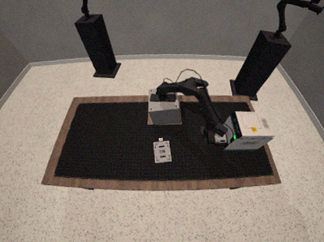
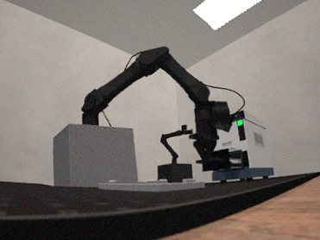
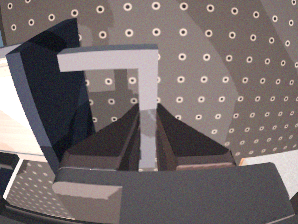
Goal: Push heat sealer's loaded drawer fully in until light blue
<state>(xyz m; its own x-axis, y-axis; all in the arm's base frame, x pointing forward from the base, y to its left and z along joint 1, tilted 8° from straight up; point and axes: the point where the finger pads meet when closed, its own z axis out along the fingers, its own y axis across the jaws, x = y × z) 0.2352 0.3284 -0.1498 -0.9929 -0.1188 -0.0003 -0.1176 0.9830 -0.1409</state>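
Right now the sealer drawer is 1 cm behind my hand, 11 cm to the left of it and 1 cm below it.
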